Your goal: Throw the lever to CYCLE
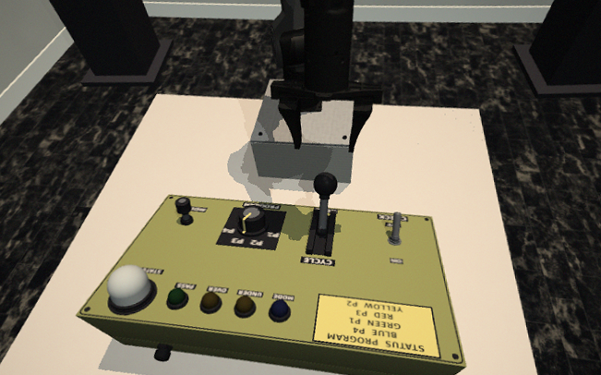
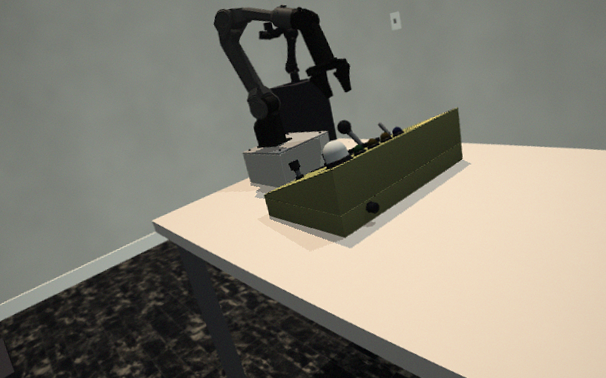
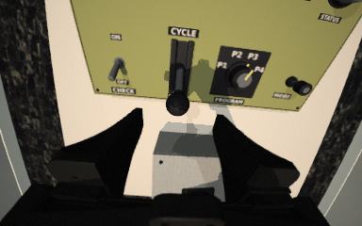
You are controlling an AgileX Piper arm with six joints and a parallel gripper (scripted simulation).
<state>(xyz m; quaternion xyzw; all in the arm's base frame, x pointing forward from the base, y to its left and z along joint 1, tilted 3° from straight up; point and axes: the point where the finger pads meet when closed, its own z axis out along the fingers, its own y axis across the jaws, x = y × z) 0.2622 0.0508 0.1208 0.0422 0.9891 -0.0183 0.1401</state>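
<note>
My gripper is now 20 mm short of the black ball-topped lever and 130 mm above it. The rest, counted from my hand: olive console: 70 mm ahead, 70 mm to the right, 160 mm below; then check toggle: 60 mm ahead, 120 mm to the left, 140 mm below; then program dial: 50 mm ahead, 130 mm to the right, 140 mm below.
</note>
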